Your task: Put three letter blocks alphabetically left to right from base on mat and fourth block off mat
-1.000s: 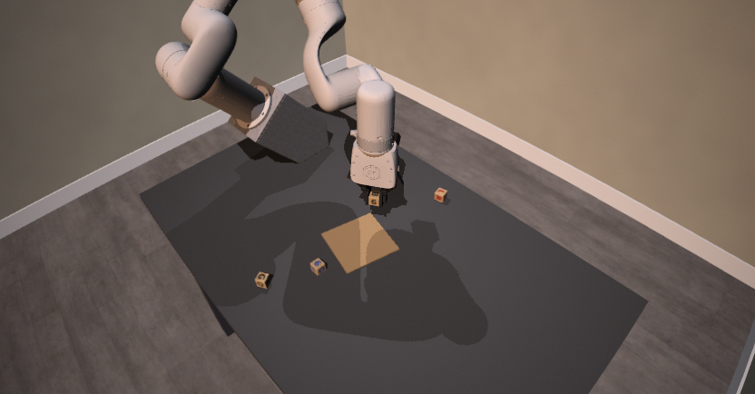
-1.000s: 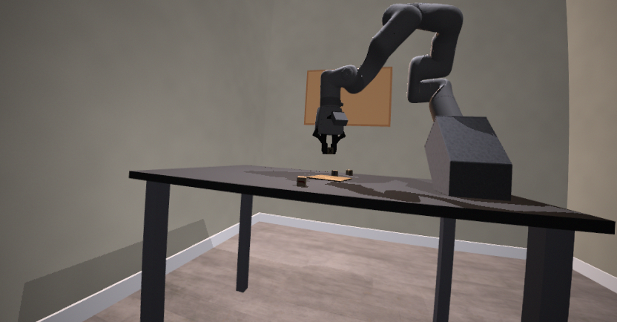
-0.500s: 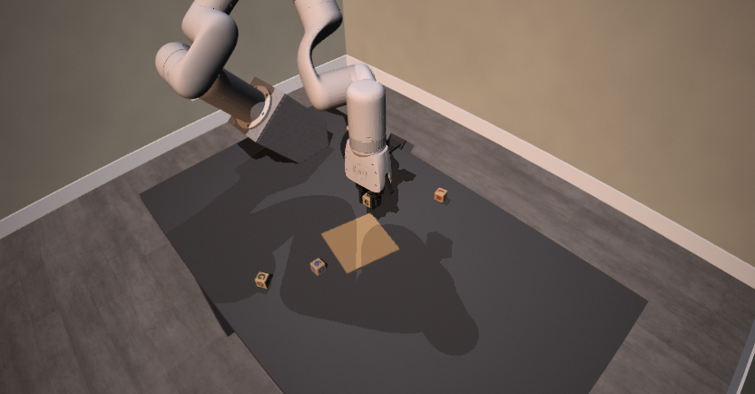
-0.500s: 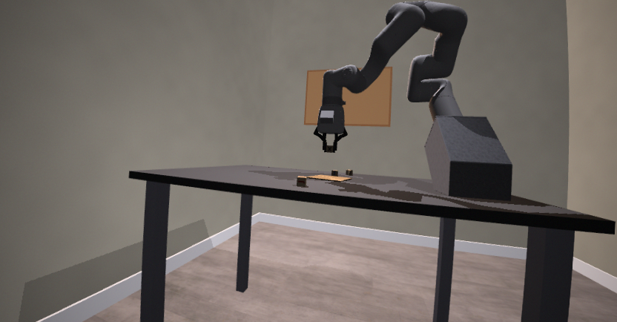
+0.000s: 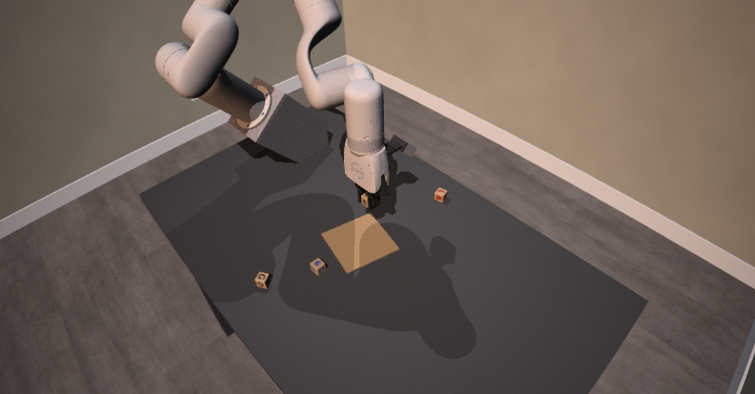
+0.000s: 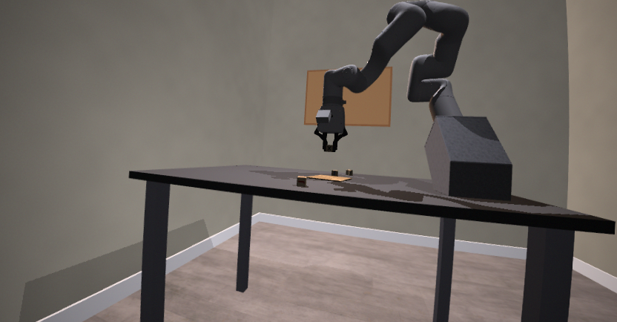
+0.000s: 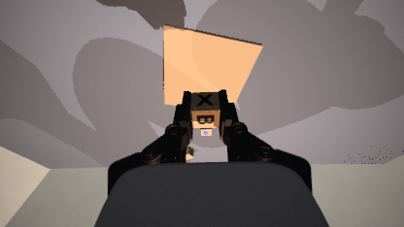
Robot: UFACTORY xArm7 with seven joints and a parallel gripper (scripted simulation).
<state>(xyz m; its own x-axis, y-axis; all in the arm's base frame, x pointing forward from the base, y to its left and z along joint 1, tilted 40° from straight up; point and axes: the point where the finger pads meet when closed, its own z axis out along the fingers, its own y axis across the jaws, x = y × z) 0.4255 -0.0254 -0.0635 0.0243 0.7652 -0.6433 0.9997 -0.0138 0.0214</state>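
Now: hand 120 mm above the tan mat and 40 mm to the left of it.
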